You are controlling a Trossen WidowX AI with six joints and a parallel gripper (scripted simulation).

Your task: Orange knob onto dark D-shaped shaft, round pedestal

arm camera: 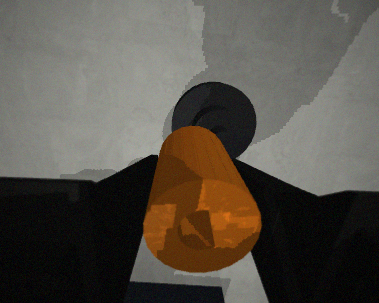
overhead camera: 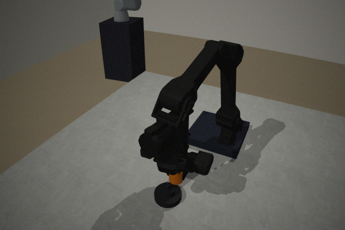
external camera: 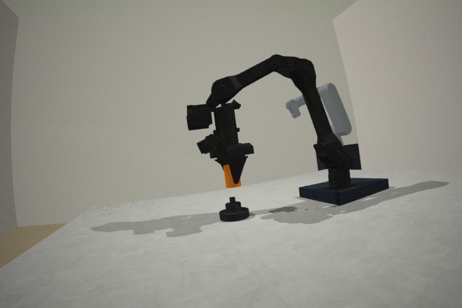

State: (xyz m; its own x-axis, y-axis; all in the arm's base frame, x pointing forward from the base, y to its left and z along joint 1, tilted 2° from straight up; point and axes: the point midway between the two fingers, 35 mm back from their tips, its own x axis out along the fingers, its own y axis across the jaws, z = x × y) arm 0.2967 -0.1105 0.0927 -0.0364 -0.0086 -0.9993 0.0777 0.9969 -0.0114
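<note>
My gripper tip is 3 cm to the left of the dark round pedestal and 7 cm above it. Round my gripper tip: orange knob 2 cm above.
</note>
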